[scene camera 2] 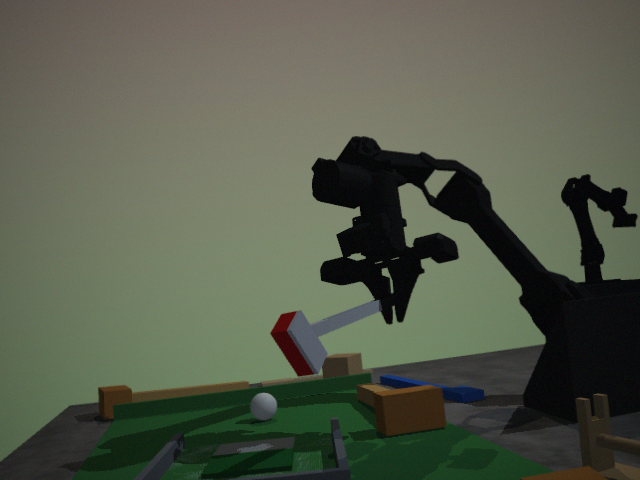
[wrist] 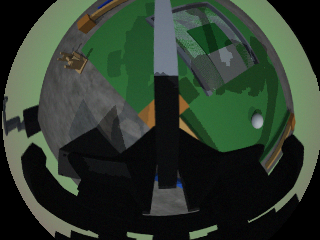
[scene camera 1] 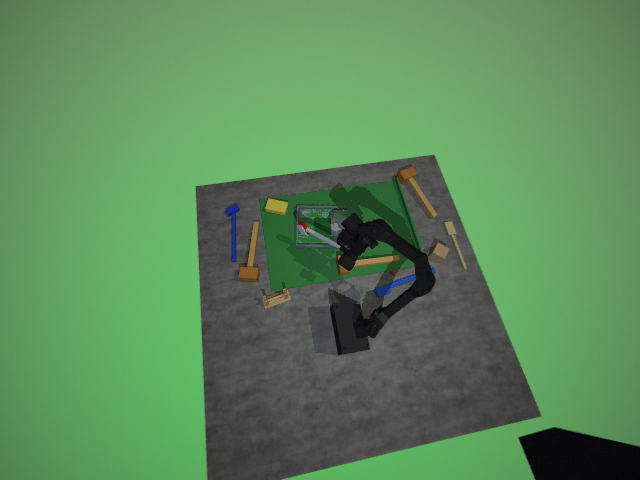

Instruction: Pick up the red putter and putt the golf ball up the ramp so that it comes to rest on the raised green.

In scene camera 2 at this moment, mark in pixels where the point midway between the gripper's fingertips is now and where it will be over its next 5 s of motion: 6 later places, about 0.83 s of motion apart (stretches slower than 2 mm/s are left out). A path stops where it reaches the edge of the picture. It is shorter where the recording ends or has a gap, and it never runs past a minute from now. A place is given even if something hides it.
My gripper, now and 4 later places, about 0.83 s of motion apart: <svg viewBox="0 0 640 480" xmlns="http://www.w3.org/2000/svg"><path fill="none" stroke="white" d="M394 323L382 317L385 347L385 356L394 358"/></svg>
